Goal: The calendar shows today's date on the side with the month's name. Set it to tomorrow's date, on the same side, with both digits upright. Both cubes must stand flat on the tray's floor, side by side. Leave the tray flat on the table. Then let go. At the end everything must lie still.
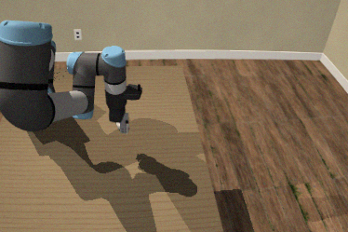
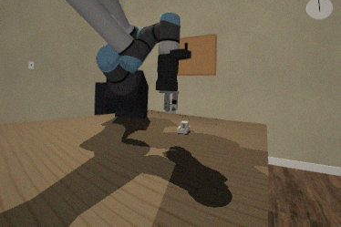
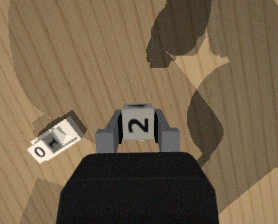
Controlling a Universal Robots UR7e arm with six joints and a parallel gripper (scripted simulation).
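The white tray lies 150 mm to the left of my hand and 120 mm below it. Also, from my hand: white digit cube (10 mm below).
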